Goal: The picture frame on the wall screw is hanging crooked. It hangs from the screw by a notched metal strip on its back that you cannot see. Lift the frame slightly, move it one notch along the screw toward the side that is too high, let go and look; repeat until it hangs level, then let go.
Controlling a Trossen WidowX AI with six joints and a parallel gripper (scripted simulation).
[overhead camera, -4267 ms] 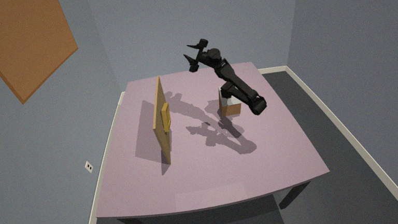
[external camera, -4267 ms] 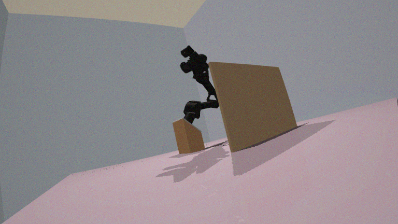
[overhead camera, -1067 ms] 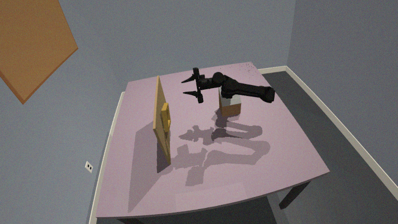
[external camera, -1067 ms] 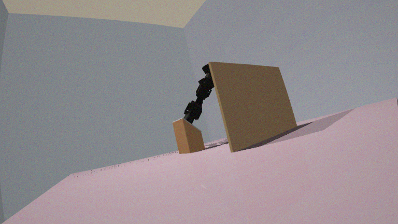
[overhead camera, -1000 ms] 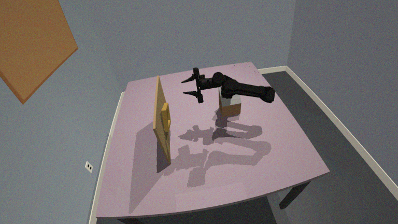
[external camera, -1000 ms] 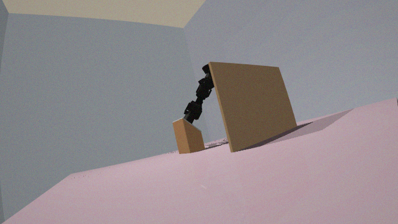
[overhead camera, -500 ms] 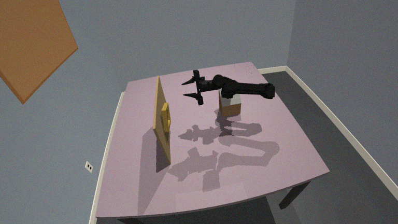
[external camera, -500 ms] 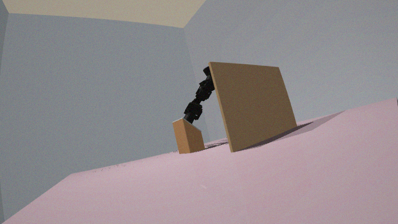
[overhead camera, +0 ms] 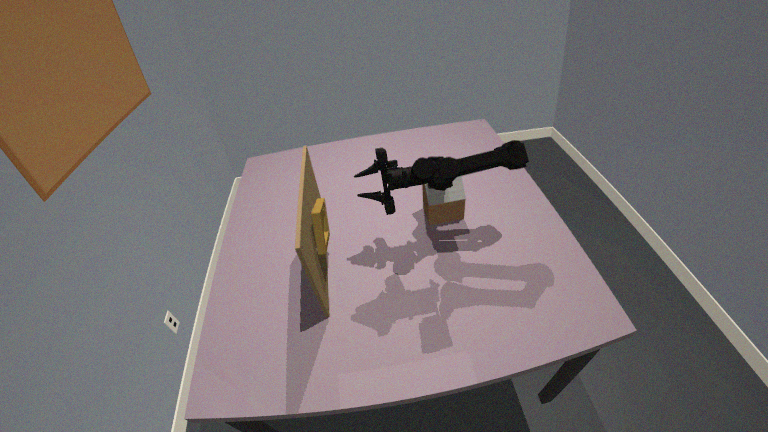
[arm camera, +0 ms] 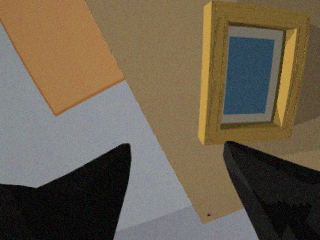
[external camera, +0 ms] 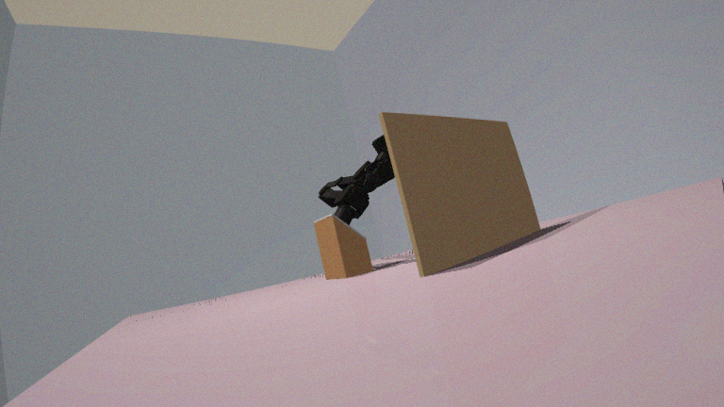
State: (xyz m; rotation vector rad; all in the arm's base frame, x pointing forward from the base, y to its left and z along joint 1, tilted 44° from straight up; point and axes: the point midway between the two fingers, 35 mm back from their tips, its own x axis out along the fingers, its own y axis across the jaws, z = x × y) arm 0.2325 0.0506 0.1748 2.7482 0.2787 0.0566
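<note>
Right now the picture frame is 130 mm ahead of my gripper tip, 40 mm to the left of it and 110 mm below it. Round my gripper tip: brown wall panel (140 mm ahead, 30 mm to the left, 120 mm below).
</note>
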